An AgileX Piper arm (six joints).
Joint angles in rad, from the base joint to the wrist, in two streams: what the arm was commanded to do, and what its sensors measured. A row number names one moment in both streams.
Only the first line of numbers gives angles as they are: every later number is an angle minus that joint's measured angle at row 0.
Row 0, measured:
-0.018, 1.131, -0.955, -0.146, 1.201, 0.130
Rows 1 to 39, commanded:
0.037, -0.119, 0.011, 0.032, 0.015, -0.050
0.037, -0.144, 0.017, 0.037, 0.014, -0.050
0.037, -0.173, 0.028, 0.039, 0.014, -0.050
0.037, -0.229, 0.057, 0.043, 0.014, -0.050
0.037, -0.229, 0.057, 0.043, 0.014, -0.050
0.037, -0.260, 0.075, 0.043, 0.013, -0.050
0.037, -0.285, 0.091, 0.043, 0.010, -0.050
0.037, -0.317, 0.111, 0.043, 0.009, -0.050
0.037, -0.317, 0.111, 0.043, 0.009, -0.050
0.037, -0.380, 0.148, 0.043, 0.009, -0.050
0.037, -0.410, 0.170, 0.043, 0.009, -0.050
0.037, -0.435, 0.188, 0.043, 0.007, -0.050
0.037, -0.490, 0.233, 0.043, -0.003, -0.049
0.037, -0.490, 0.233, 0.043, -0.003, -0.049
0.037, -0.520, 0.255, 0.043, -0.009, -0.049
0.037, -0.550, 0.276, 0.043, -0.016, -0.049
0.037, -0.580, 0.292, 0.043, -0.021, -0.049
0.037, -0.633, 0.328, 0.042, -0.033, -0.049
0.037, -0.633, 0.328, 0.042, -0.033, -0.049
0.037, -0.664, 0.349, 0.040, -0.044, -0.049
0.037, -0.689, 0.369, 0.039, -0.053, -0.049
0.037, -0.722, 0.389, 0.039, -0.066, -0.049
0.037, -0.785, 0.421, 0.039, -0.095, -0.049
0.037, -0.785, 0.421, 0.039, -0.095, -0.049
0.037, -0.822, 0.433, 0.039, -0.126, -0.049
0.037, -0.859, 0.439, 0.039, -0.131, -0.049
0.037, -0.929, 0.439, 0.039, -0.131, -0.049
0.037, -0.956, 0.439, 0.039, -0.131, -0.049
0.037, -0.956, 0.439, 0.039, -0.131, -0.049
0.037, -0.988, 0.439, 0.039, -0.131, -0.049
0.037, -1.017, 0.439, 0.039, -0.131, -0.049
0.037, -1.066, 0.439, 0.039, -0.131, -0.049
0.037, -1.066, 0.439, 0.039, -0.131, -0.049
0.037, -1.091, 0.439, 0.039, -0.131, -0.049
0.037, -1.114, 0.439, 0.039, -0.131, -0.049
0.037, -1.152, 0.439, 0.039, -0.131, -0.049
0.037, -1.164, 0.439, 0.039, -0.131, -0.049
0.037, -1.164, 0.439, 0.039, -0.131, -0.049
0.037, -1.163, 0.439, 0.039, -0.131, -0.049
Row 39, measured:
0.035, -1.128, 0.438, 0.043, -0.120, -0.043
